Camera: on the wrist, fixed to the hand. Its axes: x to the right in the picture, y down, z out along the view.
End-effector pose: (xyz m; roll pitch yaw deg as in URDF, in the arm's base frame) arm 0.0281 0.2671 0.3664 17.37 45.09 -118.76
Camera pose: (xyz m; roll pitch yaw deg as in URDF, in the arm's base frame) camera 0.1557 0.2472 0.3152 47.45 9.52 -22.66
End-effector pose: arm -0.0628 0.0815 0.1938 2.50 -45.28 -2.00
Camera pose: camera 0.0127 0.1790 0.1298 -46.72 16.04 67.26
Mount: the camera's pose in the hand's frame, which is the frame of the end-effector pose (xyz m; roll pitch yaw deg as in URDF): 0.0052 0.0958 -0.1005 0.75 28.36 87.19
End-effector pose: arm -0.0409 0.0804 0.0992 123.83 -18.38 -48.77
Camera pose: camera -0.0431 0.1287 0.2295 -106.08 -73.22 150.39
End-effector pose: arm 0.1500 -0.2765 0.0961 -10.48 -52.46 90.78
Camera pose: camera 0.0728 -0.1822 0.0294 -57.52 20.35 146.84
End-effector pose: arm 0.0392 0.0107 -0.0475 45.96 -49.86 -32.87
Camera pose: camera 0.1180 0.1251 -0.0442 -48.78 -13.14 69.15
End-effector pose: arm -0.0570 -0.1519 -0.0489 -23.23 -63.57 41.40
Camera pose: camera 0.0001 -0.0370 -0.1022 -71.02 18.06 82.13
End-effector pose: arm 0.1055 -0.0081 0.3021 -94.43 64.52 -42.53
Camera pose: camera -0.0240 -0.0354 0.2597 106.82 23.59 173.69
